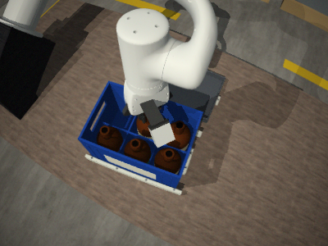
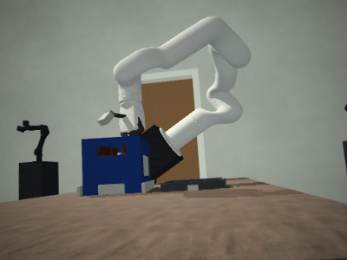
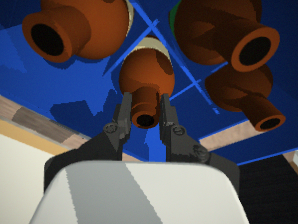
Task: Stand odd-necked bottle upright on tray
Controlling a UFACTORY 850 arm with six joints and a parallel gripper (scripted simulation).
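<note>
The blue crate lies 70 mm below my hand, 50 mm to the right of it and 10 mm ahead of it. The rest, counted from my hand: dark grey tray 210 mm to the left, 150 mm below, 10 mm ahead.
</note>
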